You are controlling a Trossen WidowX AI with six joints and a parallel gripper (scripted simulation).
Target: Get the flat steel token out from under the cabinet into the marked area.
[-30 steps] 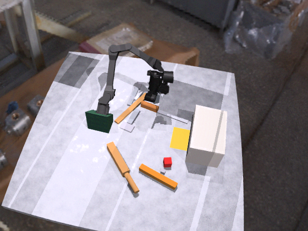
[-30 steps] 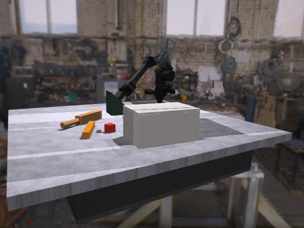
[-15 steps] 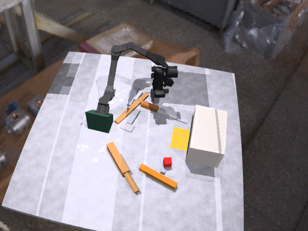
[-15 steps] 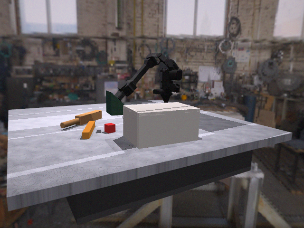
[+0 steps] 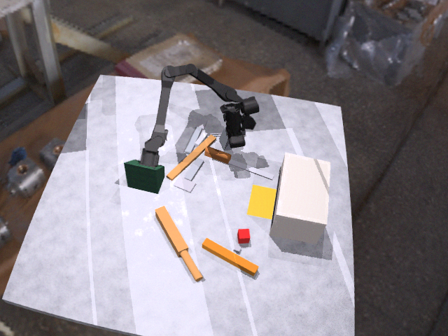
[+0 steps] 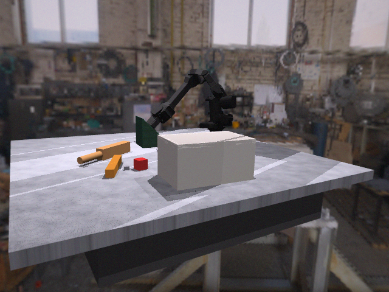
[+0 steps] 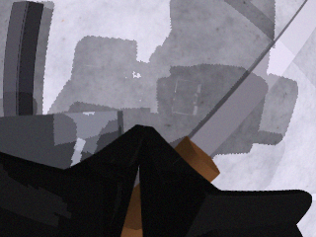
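The grey block lies 40 mm to the left of my gripper tip, 30 mm behind it and 20 mm below it. From my gripper tip the other things lie so: flat grey token 310 mm ahead, 230 mm to the right, 60 mm below; small dark tool 90 mm to the left, 50 mm below, 50 mm behind; flat orange stick 170 mm behind, 70 mm to the right, 50 mm below.
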